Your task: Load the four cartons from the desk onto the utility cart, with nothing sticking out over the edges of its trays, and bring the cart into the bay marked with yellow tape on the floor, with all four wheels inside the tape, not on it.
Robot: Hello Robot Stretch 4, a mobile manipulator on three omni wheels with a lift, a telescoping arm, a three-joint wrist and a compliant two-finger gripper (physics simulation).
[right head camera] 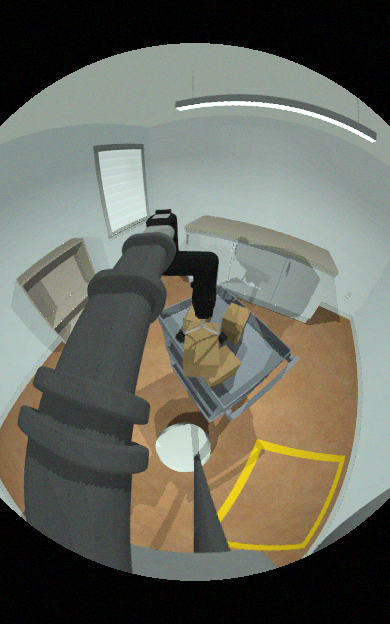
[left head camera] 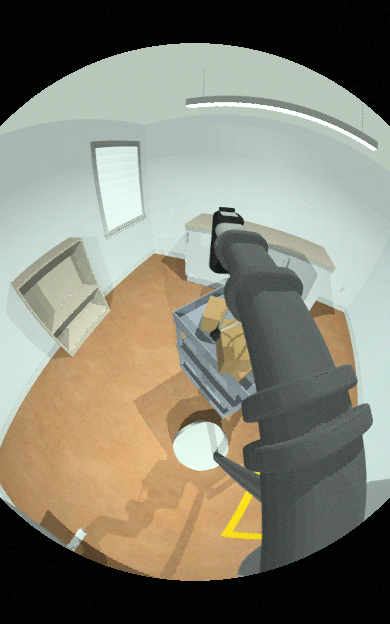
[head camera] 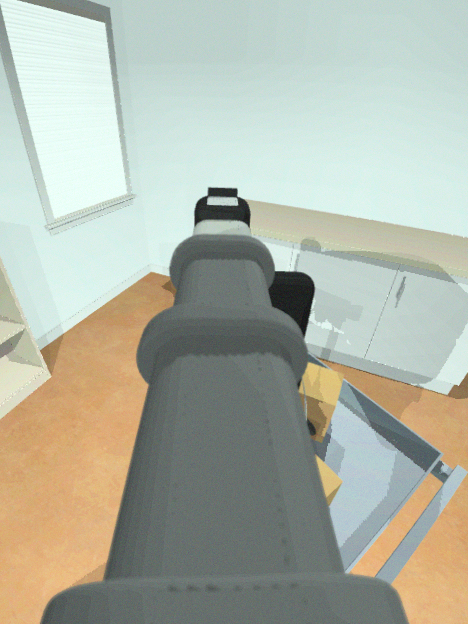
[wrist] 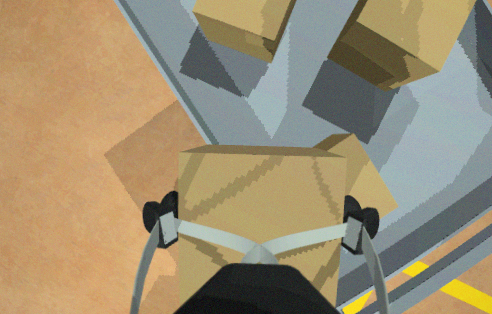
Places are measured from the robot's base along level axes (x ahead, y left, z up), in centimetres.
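Where they show: gripper, between the fingertips: (right head camera: 200, 340) (left head camera: 233, 337) (wrist: 259, 212); robot's base, origin of its link: (right head camera: 184, 445) (left head camera: 199, 444).
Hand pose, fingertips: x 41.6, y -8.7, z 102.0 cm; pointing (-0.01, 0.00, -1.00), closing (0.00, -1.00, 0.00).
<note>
Things, the pixels of their top centre, and the offset from my fingertips. "pt": a spot on its surface instead.
- tan carton, centre of its top: (wrist: 258, 271) (right head camera: 201, 340) (left head camera: 237, 336) dx -2.9, dy +0.0, dz +4.5 cm
- cart's top tray, a spot on its surface: (wrist: 435, 115) pt dx +10.6, dy -28.6, dz -25.3 cm
- yellow tape, a spot on its surface: (wrist: 467, 295) (right head camera: 300, 453) pt dx -63.3, dy -97.6, dz -104.6 cm
My gripper (right head camera: 201, 337) (wrist: 259, 212) is shut on a tan carton (right head camera: 201, 352) (wrist: 260, 190), a finger on each side. The held carton overlaps the grey utility cart's left edge in the wrist view; its exact height above the tray is unclear. The cart's top tray (head camera: 367, 438) (right head camera: 260, 355) (wrist: 435, 115) holds three other cartons: one (right head camera: 191, 317) (wrist: 245, 20) at the far left, one (head camera: 322, 385) (right head camera: 236, 322) (wrist: 415, 35) to its right, and one (right head camera: 225, 369) (wrist: 370, 185) partly hidden by the held carton. The yellow tape (right head camera: 302, 453) (wrist: 467, 295) lies apart from the cart.
A long cabinet (head camera: 352, 226) (right head camera: 260, 240) stands along the wall behind the cart. A beige shelf unit (left head camera: 47, 257) stands at the left. A white round disc (left head camera: 197, 445) (right head camera: 183, 447) is near the cart's front. The arm covers much of the head camera view.
</note>
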